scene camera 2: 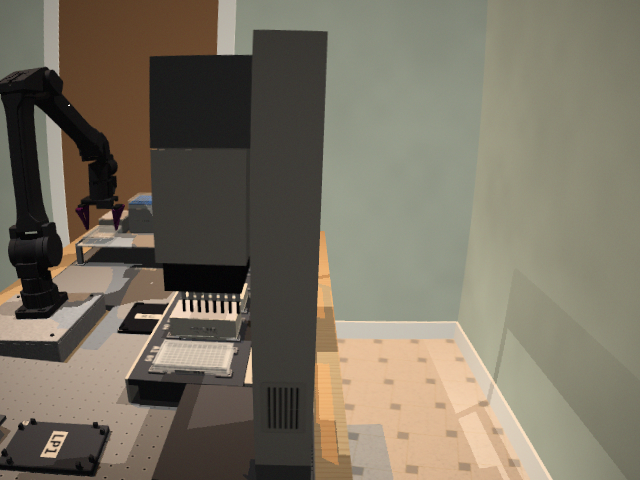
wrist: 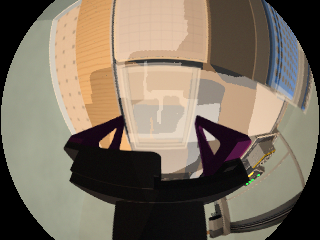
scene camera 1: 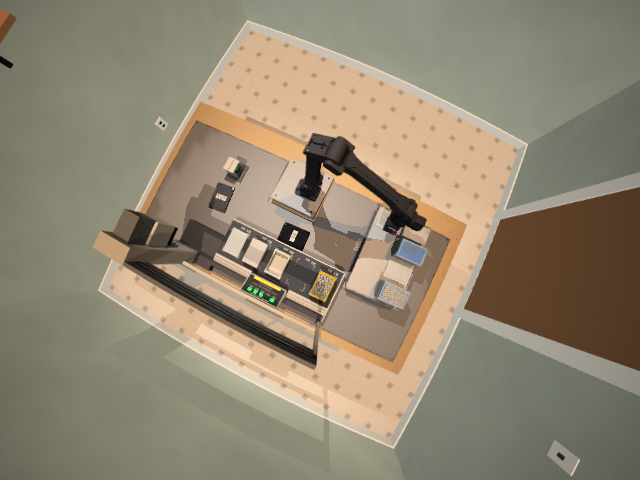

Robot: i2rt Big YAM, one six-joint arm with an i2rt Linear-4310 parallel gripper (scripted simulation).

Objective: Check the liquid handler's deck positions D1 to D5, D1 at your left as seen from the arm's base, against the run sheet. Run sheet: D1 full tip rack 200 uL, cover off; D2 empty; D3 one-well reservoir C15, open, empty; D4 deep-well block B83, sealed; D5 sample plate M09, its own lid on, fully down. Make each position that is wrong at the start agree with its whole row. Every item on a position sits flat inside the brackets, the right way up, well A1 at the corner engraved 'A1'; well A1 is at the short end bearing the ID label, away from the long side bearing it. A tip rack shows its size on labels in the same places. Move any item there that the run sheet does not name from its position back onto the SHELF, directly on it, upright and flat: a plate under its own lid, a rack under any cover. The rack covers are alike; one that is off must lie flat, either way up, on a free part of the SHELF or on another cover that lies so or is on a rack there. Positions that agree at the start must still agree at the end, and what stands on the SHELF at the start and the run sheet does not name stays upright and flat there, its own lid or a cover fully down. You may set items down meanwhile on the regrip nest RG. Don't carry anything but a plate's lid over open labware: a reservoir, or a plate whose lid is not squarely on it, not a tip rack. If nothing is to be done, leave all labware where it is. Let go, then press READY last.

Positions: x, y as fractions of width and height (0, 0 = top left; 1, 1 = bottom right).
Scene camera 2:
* my gripper: 0.16, 0.48
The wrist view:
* my gripper: 0.50, 0.50
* clear rack cover: 0.50, 0.41
